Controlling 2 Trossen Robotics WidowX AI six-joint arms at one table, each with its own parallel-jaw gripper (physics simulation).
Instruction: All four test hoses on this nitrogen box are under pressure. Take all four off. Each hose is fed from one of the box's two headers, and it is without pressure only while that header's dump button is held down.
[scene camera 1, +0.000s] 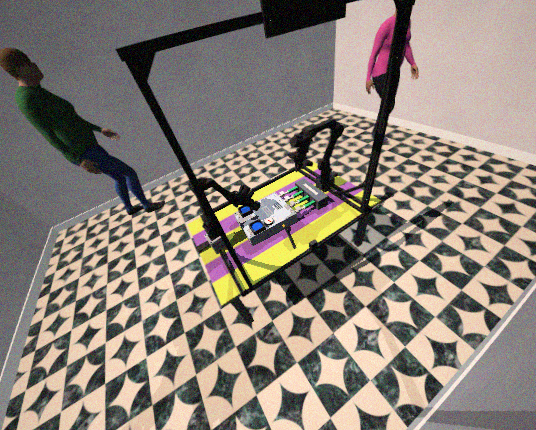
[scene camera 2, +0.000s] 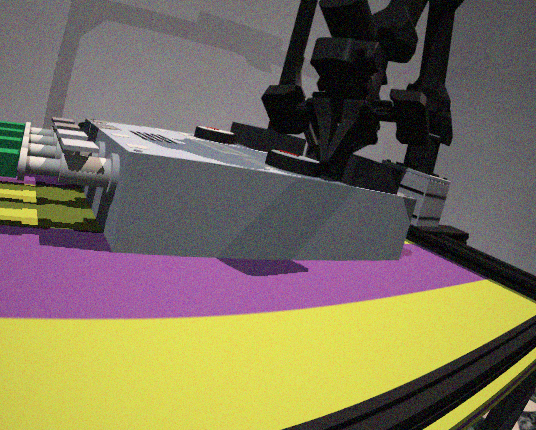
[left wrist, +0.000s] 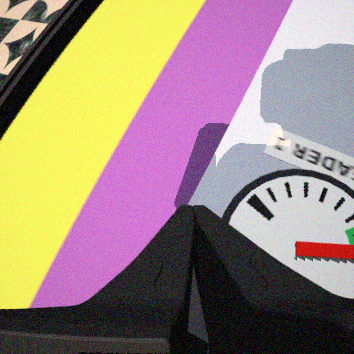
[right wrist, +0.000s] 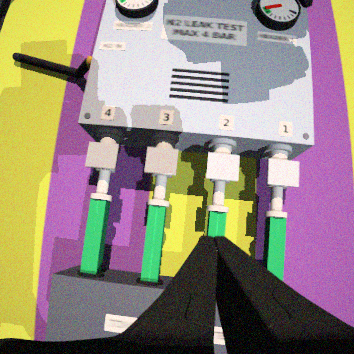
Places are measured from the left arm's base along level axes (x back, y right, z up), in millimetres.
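Where they show: left gripper, fingertip midpoint: (scene camera 1: 252, 202) (scene camera 2: 324, 165) (left wrist: 190, 216) (right wrist: 306, 6); right gripper, fingertip midpoint: (scene camera 1: 296, 172) (right wrist: 211, 246); left arm's base, link origin: (scene camera 1: 214, 235) (scene camera 2: 417, 170); right arm's base, link origin: (scene camera 1: 325, 177).
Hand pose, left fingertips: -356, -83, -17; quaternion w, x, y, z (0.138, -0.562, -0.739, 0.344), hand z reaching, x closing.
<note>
Each offset is from my left fingertips to the top centre of the thing, as dx, dy, dz. "spot": to the spot under its first point.
The nitrogen box (scene camera 1: 280, 212) (scene camera 2: 240, 215) (left wrist: 320, 20) (right wrist: 135, 75) lies on the table. Blue dump buttons (scene camera 1: 245, 210) (scene camera 1: 256, 226) show at its left end in scene camera 1. In the right wrist view, green hoses at label 4 {spot: -281, +282, -30} (right wrist: 94, 235), label 3 {spot: -289, +214, -30} (right wrist: 153, 240), label 2 {spot: -273, +142, -30} (right wrist: 216, 222) and label 1 {spot: -303, +75, -30} (right wrist: 276, 245) sit on their ports by white couplings. My left gripper (scene camera 2: 328, 172) (left wrist: 190, 216) is shut and empty, low beside a header gauge {spot: -12, +40, +0} (left wrist: 310, 215) (scene camera 2: 292, 161) whose red needle points towards green; contact cannot be told. My right gripper (right wrist: 211, 246) is shut and empty, above hose 2.
A grey block {spot: -350, +294, -14} (right wrist: 80, 300) holds the hoses' far ends. A black lever {spot: -14, +387, -82} (right wrist: 45, 65) (scene camera 1: 290, 237) sticks out from the box's side. Another gauge {spot: +34, +233, +1} (scene camera 1: 268, 221) (scene camera 2: 215, 134) is on the box. A small pale box (scene camera 2: 425, 192) stands beyond it. Black frame posts (scene camera 1: 165, 117) surround the table.
</note>
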